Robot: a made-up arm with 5 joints. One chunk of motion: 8 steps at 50 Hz.
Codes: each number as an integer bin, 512 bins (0 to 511) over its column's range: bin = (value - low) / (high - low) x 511, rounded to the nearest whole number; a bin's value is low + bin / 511 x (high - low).
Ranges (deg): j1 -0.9..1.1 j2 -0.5..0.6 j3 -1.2..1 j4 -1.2..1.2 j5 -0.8..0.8
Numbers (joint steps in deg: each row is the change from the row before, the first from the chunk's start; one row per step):
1: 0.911 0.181 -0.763 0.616 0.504
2: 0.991 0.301 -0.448 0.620 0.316
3: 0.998 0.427 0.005 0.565 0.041
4: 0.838 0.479 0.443 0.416 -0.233
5: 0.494 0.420 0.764 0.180 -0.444
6: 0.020 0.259 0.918 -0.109 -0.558
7: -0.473 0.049 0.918 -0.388 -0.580
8: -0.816 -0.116 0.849 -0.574 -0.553
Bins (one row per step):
1: 463 316 102 387 416
2: 483 372 175 388 356
3: 485 431 280 376 269
4: 444 455 382 344 181
5: 356 427 456 294 114
6: 235 353 492 232 77
7: 109 255 492 173 70
8: 21 178 476 133 79

